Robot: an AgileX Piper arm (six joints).
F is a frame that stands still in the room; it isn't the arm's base.
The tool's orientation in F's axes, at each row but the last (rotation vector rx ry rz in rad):
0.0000, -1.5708, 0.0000
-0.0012, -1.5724, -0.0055
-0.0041, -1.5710, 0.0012
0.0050, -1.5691, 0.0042
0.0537, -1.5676, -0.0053
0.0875, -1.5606, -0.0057
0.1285, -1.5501, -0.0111
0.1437, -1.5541, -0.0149
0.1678, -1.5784, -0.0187
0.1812, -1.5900, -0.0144
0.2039, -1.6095, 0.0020
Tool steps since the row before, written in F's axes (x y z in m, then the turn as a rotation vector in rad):
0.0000, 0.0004, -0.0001, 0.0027, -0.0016, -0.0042
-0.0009, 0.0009, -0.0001, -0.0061, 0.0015, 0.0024
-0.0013, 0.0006, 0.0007, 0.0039, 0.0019, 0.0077
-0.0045, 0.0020, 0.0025, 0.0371, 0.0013, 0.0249
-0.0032, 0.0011, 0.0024, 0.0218, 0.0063, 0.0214
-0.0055, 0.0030, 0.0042, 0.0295, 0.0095, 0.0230
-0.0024, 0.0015, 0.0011, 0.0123, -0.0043, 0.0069
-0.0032, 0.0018, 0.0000, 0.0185, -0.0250, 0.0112
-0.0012, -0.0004, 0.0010, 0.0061, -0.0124, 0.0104
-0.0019, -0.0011, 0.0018, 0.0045, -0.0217, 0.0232
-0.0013, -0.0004, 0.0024, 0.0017, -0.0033, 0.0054
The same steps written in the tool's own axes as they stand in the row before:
-0.0001, 0.0004, 0.0000, -0.0042, -0.0016, -0.0027
-0.0001, 0.0009, 0.0009, 0.0024, 0.0015, 0.0061
0.0007, 0.0006, 0.0013, 0.0077, 0.0019, -0.0039
0.0025, 0.0020, 0.0045, 0.0250, 0.0011, -0.0371
0.0023, 0.0013, 0.0032, 0.0212, 0.0064, -0.0219
0.0040, 0.0035, 0.0054, 0.0227, 0.0093, -0.0298
0.0009, 0.0018, 0.0023, 0.0075, -0.0046, -0.0118
-0.0002, 0.0020, 0.0030, 0.0140, -0.0252, -0.0163
0.0010, -0.0002, 0.0012, 0.0118, -0.0116, -0.0051
0.0020, -0.0007, 0.0020, 0.0257, -0.0191, -0.0029
0.0025, 0.0001, 0.0012, 0.0057, -0.0028, -0.0015

